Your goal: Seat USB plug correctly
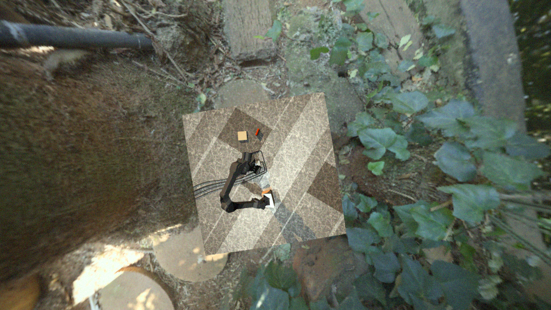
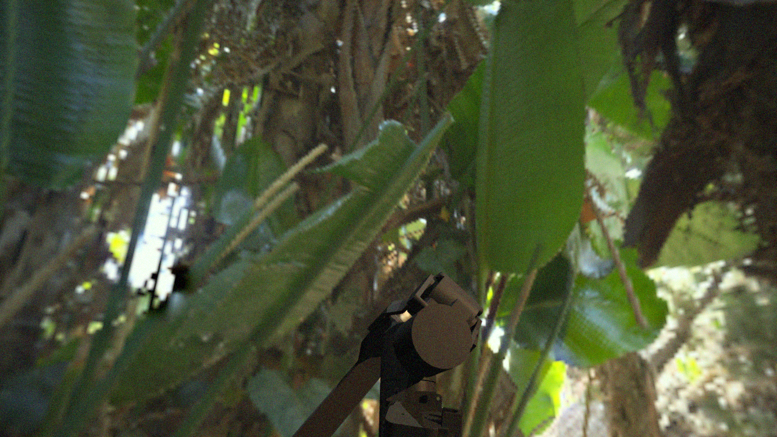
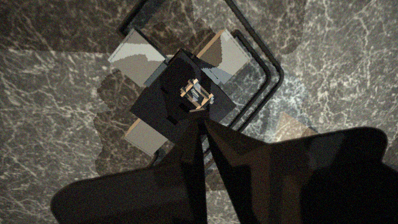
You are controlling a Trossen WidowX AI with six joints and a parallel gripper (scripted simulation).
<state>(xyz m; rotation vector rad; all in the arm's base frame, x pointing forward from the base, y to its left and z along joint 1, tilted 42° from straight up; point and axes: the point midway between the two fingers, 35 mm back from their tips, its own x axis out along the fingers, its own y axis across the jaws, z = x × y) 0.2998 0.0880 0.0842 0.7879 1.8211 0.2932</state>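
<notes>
Now: the socket 10 mm to the right of my gripper tip and 70 mm below it. From my gripper tip the other things lie so: tan box 260 mm ahead, 90 mm to the left, 130 mm below.
</notes>
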